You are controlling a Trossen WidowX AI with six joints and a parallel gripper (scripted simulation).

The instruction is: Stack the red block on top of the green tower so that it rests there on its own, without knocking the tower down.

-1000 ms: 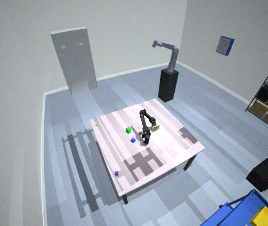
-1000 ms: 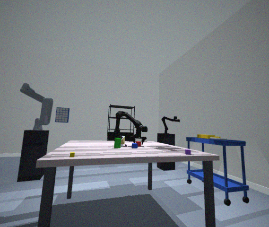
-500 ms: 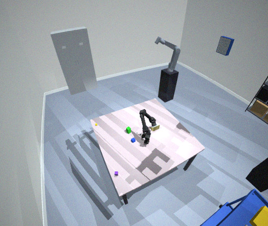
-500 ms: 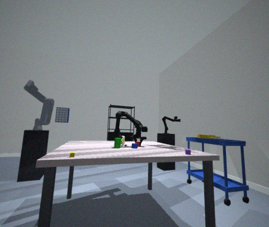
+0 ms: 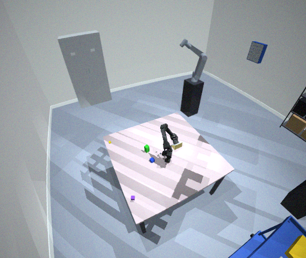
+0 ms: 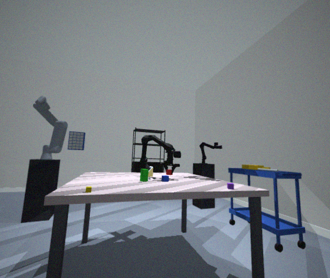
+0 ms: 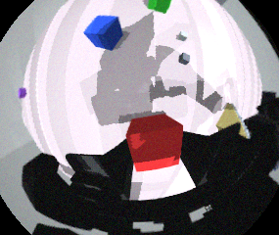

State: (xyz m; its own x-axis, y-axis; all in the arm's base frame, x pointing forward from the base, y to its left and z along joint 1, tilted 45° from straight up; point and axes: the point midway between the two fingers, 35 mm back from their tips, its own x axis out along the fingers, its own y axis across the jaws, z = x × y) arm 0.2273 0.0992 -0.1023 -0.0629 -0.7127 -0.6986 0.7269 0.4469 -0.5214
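Right now the blue block is 17 cm ahead of my gripper tip, 11 cm to the right of it and 2 cm below it. Also, from my gripper tip: red block 2 cm above; yellow block 52 cm ahead, 68 cm to the right, 3 cm below; purple block 58 cm ahead, 20 cm to the left, 3 cm below.
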